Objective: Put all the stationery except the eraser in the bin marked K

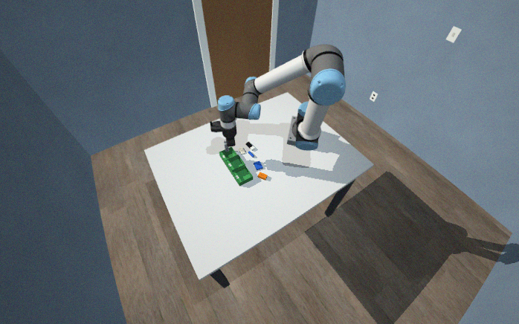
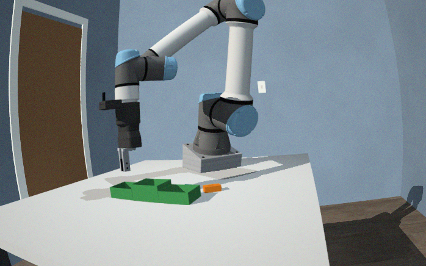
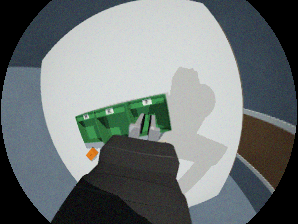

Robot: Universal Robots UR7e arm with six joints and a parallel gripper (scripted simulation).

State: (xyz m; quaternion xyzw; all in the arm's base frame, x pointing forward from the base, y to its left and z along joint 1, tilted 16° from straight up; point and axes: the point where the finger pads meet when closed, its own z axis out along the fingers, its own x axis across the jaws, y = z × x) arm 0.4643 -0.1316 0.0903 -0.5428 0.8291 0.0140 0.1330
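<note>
My gripper is now 80 mm to the right of the three joined green bins and 70 mm above it. Also, from my hand: white die 100 mm behind, 90 mm below; then blue stick 130 mm behind, 90 mm below, 50 mm to the left; then blue block 140 mm to the left, 120 mm behind, 90 mm below.
</note>
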